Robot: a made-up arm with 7 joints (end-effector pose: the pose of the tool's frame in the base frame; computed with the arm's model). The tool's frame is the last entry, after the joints. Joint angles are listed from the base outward.
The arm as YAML. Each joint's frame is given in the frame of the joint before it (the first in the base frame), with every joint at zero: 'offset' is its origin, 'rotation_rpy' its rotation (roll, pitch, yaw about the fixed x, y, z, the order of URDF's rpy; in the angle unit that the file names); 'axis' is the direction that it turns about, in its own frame. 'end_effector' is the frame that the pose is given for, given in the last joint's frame.
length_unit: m
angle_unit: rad
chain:
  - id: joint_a
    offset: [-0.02, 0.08, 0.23]
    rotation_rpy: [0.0, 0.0, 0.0]
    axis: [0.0, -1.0, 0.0]
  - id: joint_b
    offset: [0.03, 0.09, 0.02]
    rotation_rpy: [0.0, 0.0, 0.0]
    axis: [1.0, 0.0, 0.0]
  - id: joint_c
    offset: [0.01, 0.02, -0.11]
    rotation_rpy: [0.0, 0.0, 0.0]
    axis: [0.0, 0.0, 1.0]
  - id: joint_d
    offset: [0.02, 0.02, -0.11]
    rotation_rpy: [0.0, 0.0, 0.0]
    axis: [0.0, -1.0, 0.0]
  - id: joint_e
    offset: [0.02, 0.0, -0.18]
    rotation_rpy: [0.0, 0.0, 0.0]
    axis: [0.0, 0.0, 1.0]
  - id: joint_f
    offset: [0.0, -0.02, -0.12]
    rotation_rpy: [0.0, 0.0, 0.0]
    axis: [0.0, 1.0, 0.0]
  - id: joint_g
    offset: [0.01, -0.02, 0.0]
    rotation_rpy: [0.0, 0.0, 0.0]
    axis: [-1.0, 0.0, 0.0]
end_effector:
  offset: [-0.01, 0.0, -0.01]
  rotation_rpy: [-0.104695, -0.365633, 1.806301]
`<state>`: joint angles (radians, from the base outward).
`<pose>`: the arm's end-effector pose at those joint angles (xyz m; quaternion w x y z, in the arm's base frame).
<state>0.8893 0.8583 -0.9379 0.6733 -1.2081 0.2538 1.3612</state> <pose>0.3770 0.4431 0.1051 0.8748 0.4261 -0.1789 0.1453</pose>
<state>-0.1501 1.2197 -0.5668 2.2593 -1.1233 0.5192 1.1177</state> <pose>0.2287 0.1707 0.0781 0.8926 0.0736 -0.4081 -0.1771</pose>
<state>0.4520 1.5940 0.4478 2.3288 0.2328 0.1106 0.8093</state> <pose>0.1572 0.1550 0.4409 0.5671 -0.2218 -0.7518 -0.2529</pose>
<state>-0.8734 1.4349 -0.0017 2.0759 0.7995 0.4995 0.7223</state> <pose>0.1909 0.1974 0.0106 0.8697 -0.2179 0.0478 0.4403</pose>
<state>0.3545 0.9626 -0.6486 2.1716 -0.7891 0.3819 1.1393</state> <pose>0.2696 0.1291 0.1814 0.8605 -0.1148 -0.4777 -0.1350</pose>
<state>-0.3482 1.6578 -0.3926 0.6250 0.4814 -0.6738 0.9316</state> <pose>0.2039 0.6165 0.1161 0.9062 -0.0131 -0.3145 0.2823</pose>
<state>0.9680 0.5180 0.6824 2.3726 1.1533 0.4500 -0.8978</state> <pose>-0.0126 0.2823 0.4564 0.3618 0.7085 0.4365 -0.4202</pose>
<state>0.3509 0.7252 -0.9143 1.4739 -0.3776 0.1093 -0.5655</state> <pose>0.3085 0.1469 0.0032 0.5018 -0.3211 -0.7949 0.1148</pose>
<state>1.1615 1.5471 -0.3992 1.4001 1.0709 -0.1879 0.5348</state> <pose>0.2057 0.3803 0.5113 0.2949 -0.5758 -0.7410 0.1803</pose>
